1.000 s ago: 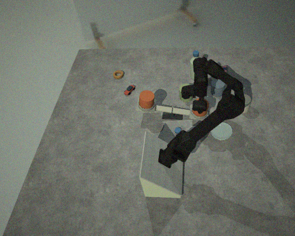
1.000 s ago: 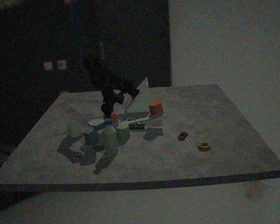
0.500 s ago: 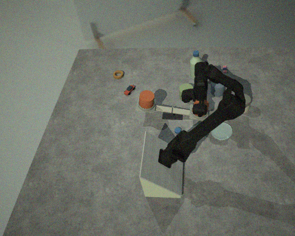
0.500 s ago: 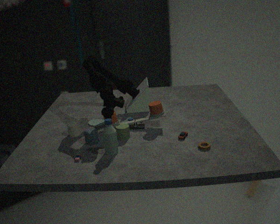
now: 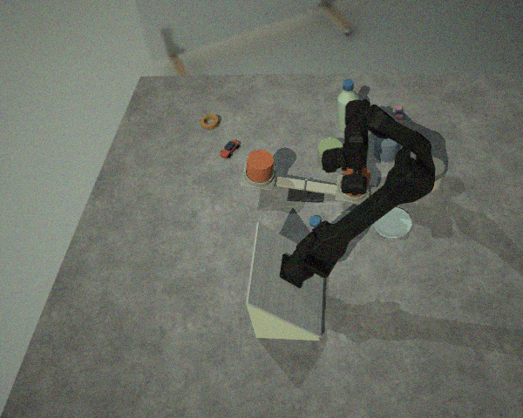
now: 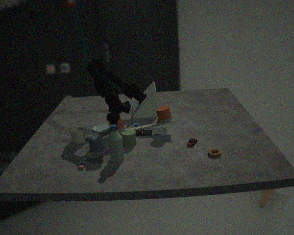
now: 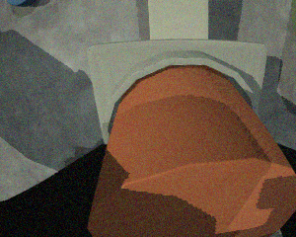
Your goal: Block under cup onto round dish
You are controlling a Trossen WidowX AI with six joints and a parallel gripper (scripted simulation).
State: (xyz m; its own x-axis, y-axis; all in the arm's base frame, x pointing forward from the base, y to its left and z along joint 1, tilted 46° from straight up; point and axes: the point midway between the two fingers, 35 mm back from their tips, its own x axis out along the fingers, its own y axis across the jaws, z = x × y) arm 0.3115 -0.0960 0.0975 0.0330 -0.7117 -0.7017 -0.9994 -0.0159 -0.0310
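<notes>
My gripper tip is now 10 cm to the left of the pale blue round dish, 9 cm past it and 4 cm above it. The rest, counted from my gripper tip: small balance (14 cm to the left, 1 cm below); then grey block (right at my gripper tip); then blue cap (10 cm to the left, 10 cm behind, 4 cm below).
</notes>
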